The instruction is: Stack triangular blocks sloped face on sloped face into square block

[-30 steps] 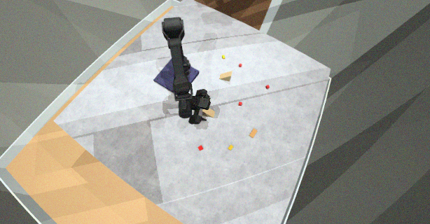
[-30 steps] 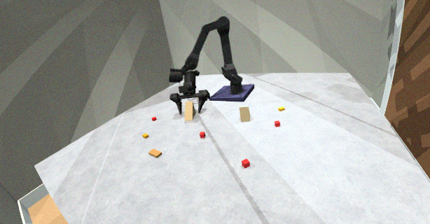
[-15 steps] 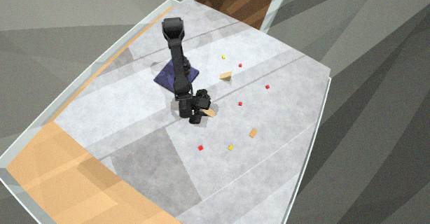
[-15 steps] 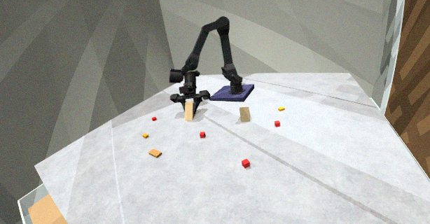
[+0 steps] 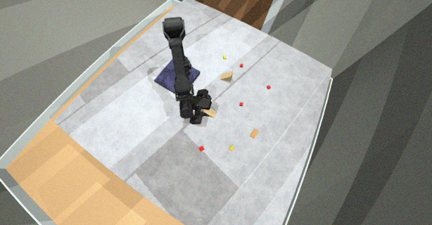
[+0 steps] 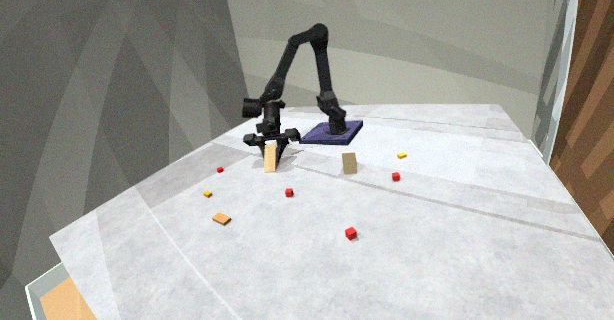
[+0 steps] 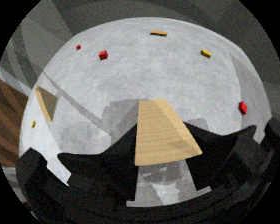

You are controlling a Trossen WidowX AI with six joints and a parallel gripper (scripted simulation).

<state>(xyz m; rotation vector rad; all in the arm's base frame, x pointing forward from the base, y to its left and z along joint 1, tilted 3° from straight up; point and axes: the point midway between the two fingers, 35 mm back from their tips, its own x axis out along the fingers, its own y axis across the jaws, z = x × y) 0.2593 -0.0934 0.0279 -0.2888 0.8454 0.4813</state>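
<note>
Right now the tan triangular block is 10 mm behind my gripper tip and 10 mm to the right of it. Also, from my gripper tip: flat tan tile (260 mm ahead, 80 mm to the left, 10 mm below).
</note>
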